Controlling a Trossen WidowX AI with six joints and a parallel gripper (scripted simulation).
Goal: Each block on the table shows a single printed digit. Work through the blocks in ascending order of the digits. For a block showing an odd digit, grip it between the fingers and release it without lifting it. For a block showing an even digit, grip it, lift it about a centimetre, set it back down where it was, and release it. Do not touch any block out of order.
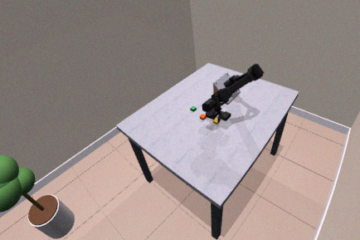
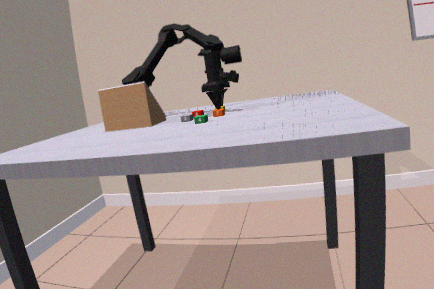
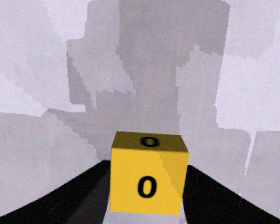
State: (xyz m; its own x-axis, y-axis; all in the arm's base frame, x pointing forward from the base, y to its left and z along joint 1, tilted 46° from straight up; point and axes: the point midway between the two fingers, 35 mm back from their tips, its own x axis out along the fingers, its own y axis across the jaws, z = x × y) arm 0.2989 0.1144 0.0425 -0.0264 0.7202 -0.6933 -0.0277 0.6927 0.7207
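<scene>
Right now the yellow block is right at my gripper tip. Also, from my gripper tip: orange block (10 cm to the right, 2 cm ahead); then grey block (14 cm to the right, 8 cm behind); then red block (7 cm behind, 5 cm to the right).
</scene>
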